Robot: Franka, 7 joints.
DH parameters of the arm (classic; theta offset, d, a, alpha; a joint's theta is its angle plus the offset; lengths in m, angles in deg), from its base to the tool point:
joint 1: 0 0.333 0 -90
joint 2: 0 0 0 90
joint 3: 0 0.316 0.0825 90
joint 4: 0 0 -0.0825 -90
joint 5: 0 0.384 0 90
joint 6: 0 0 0.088 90
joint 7: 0 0.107 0 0
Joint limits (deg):
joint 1: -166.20..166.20
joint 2: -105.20..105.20
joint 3: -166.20..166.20
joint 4: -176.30..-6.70
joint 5: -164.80..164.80
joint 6: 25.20..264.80
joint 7: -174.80..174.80
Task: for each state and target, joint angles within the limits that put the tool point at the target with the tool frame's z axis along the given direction. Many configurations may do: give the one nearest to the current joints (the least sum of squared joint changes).
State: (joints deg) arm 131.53 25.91 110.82 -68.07 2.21 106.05 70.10
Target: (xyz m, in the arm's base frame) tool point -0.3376 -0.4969 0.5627 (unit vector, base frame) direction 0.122 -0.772 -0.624
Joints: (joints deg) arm 148.85 27.02 97.56 -111.76 9.65 149.45 70.10
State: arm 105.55 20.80 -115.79 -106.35 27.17 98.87 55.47
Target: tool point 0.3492 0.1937 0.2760 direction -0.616 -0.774 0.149
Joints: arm 104.28 59.66 -71.69 -121.80 -10.88 58.79 55.47
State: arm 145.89 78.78 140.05 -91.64 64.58 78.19 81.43
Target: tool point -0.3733 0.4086 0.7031 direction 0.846 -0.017 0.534
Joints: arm 107.04 105.20 142.32 -85.71 67.12 80.36 81.43
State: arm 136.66 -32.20 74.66 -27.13 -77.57 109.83 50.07
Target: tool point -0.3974 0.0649 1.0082 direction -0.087 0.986 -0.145
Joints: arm 136.07 5.38 60.90 -44.32 -95.31 78.90 50.07
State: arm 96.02 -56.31 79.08 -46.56 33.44 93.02 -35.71
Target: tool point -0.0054 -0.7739 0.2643 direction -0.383 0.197 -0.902
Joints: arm 116.33 -80.12 106.30 -41.40 46.51 86.80 -35.71
